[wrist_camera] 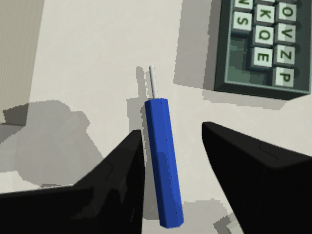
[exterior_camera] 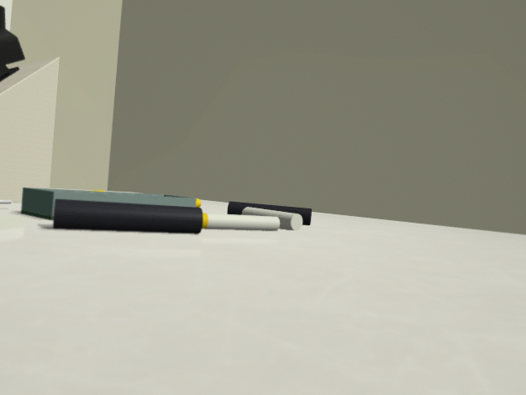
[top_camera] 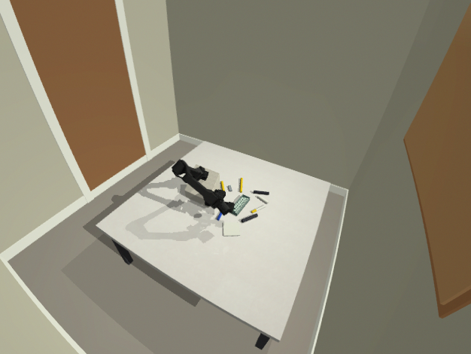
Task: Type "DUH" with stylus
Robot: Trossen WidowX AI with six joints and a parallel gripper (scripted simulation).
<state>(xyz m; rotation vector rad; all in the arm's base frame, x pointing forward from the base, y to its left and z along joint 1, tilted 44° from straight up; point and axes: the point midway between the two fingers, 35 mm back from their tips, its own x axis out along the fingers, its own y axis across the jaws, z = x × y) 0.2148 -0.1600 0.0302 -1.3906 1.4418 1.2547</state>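
Now: the blue stylus 1 cm behind my gripper tip, 1 cm to the left of it and 6 cm below it. Also, from my gripper tip: white cylinder: 21 cm ahead, 15 cm to the left, 6 cm below; stylus tip: 1 cm behind, 5 cm to the left, 6 cm below; white notepad: 12 cm ahead, 9 cm to the right, 6 cm below.
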